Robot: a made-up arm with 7 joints. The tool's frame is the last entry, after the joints. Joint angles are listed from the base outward. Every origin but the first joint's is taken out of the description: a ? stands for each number. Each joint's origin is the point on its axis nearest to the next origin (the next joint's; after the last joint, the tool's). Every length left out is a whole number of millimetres.
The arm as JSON. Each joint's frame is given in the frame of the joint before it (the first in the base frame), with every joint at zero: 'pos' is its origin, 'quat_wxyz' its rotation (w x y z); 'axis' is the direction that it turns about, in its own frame. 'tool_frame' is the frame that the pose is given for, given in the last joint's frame.
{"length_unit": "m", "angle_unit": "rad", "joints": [
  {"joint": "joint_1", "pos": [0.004, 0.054, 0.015], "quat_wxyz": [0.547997, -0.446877, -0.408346, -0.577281], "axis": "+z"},
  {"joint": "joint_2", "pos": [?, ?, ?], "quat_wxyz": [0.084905, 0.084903, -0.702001, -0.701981], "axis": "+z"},
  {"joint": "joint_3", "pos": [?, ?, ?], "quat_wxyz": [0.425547, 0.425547, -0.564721, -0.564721], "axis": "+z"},
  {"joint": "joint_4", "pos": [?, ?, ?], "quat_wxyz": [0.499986, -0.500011, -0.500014, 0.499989], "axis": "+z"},
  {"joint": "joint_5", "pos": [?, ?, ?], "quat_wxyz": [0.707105, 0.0, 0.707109, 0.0], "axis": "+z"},
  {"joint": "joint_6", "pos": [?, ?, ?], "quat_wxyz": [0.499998, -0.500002, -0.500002, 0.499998], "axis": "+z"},
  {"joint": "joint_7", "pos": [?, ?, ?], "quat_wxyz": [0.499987, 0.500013, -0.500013, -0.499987], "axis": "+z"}
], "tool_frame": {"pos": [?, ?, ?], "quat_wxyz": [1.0, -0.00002, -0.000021, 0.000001]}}
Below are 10 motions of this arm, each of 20 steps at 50 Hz.
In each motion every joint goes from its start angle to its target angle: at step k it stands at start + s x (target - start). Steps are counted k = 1, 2, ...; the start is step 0. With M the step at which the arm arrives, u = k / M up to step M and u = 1 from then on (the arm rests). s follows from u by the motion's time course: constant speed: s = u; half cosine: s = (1 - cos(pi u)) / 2; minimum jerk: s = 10 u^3 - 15 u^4 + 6 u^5.
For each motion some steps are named. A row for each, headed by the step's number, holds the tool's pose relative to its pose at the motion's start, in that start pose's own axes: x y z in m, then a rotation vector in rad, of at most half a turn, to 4 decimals.
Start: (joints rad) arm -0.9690 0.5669 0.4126 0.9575 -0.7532 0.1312 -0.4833
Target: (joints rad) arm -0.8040 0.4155 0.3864 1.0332 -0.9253 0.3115 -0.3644
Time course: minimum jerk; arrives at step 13
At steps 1, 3, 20:
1: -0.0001 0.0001 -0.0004 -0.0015 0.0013 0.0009
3: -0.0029 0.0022 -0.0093 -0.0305 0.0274 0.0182
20: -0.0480 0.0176 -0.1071 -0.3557 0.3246 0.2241

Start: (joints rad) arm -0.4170 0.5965 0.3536 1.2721 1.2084 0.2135 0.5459
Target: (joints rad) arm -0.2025 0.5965 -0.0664 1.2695 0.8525 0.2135 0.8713
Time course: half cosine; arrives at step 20
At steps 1, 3, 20:
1: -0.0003 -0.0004 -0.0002 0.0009 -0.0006 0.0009
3: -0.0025 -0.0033 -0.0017 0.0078 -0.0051 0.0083
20: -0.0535 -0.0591 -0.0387 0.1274 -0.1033 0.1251

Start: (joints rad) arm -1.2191 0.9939 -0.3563 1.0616 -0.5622 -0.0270 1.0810
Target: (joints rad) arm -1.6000 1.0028 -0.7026 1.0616 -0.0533 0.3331 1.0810
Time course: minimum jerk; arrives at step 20
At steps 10, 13, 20:
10: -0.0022 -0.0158 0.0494 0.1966 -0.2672 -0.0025
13: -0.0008 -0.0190 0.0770 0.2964 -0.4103 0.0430
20: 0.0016 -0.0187 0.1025 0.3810 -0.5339 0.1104

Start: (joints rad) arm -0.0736 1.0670 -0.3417 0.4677 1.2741 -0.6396 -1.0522
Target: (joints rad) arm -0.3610 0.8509 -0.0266 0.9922 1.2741 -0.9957 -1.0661
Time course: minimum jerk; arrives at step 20
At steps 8, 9, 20:
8: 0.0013 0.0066 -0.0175 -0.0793 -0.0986 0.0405
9: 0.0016 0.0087 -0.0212 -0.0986 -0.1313 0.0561
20: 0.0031 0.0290 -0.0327 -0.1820 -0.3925 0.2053

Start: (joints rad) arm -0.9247 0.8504 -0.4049 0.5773 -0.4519 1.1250 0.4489
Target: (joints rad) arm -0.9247 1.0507 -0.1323 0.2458 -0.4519 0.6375 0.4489
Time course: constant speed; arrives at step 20
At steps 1, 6, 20:
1: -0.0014 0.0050 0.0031 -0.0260 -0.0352 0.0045
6: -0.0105 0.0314 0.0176 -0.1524 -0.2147 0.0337
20: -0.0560 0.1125 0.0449 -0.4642 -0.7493 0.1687

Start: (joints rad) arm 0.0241 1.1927 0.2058 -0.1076 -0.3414 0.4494 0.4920
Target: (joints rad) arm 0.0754 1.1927 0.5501 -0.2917 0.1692 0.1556 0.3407
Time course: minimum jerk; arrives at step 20
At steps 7, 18, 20:
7: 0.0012 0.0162 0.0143 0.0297 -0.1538 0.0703
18: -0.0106 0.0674 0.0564 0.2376 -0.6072 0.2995
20: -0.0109 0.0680 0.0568 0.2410 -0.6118 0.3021

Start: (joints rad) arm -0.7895 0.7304 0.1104 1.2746 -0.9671 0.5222 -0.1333
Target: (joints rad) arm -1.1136 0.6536 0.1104 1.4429 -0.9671 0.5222 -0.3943
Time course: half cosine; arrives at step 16
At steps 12, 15, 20:
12: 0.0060 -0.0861 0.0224 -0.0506 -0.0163 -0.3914
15: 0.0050 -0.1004 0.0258 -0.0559 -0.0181 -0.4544
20: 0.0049 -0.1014 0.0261 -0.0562 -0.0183 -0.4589

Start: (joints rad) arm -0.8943 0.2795 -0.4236 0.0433 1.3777 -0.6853 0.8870
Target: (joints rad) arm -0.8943 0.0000 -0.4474 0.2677 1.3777 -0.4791 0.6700
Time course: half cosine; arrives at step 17
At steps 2, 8, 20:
2: 0.0006 -0.0021 0.0008 -0.0007 0.0111 -0.0049
8: 0.0092 -0.0273 0.0118 -0.0213 0.1458 -0.0724
20: 0.0242 -0.0585 0.0305 -0.0772 0.3063 -0.1758

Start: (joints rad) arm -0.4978 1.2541 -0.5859 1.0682 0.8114 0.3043 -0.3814
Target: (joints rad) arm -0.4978 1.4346 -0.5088 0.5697 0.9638 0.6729 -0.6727
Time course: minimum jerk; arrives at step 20
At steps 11, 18, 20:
11: -0.0295 0.0491 -0.0182 -0.0610 0.1220 0.0961
18: -0.0582 0.0776 -0.0312 -0.1334 0.1910 0.1721
20: -0.0589 0.0782 -0.0315 -0.1353 0.1923 0.1739

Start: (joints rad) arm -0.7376 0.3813 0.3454 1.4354 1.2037 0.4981 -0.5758
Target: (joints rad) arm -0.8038 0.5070 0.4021 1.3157 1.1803 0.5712 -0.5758
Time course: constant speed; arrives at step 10
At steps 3, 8, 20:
3: -0.0108 0.0207 -0.0050 -0.0608 -0.0078 0.0541
8: -0.0309 0.0535 -0.0152 -0.1634 -0.0232 0.1429
20: -0.0396 0.0659 -0.0200 -0.2050 -0.0303 0.1779

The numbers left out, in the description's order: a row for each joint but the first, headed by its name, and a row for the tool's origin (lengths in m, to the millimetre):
joint_2: -0.02 -0.005 0.0
joint_3: 0.219 -0.053 0.0
joint_4: -0.002 0.016 0.0
joint_5: 0.151 0.013 0.0
joint_6: 0.0 0.0 0.0
joint_7: 0.0 -0.052 0.0
tool: 0.0 0.0 0.0

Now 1 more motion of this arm.
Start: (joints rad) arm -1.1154 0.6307 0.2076 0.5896 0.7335 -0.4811 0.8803
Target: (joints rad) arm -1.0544 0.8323 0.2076 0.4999 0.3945 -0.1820 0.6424
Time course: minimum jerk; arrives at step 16
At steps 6, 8, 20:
6: 0.0101 0.0156 -0.0118 0.0465 0.0724 -0.0174
8: 0.0182 0.0284 -0.0204 0.0766 0.1332 -0.0342
20: 0.0355 0.0568 -0.0361 0.1184 0.2718 -0.0810

